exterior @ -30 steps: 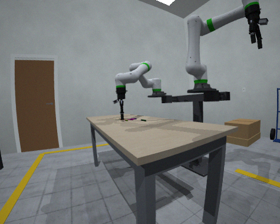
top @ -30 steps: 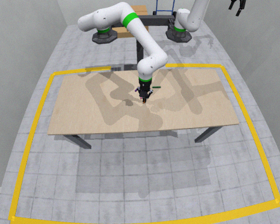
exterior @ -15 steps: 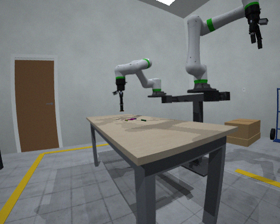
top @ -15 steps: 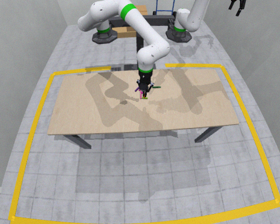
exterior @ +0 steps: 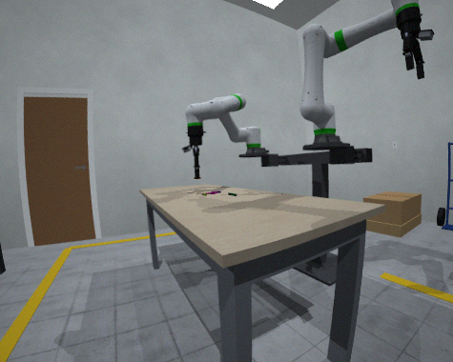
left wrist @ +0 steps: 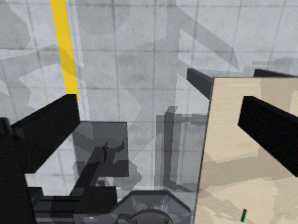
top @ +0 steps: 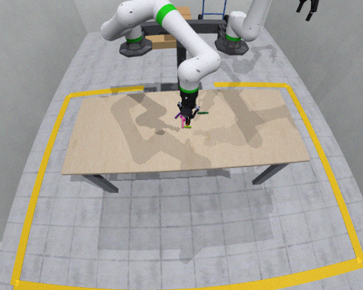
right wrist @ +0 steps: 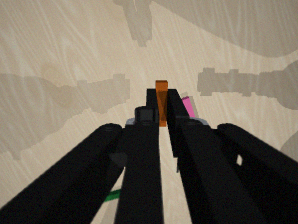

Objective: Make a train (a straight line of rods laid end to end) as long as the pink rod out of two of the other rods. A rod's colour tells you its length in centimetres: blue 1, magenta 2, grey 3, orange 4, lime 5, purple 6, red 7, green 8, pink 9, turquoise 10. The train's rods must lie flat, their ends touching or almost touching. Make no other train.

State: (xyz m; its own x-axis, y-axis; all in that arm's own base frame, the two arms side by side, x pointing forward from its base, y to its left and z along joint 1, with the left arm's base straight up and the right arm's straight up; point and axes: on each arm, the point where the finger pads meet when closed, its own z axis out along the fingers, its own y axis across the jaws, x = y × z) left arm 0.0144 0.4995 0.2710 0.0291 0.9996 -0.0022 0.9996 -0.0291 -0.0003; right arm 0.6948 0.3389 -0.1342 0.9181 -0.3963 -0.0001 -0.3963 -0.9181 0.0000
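My right gripper is now 160 mm past the green rod, 130 mm above it and 120 mm to the right of it. The rest, counted from my right hand: pink rod: 130 mm below, 80 mm behind, 30 mm to the right; then orange rod: 30 mm below; then lime rod: 130 mm below, 40 mm behind.
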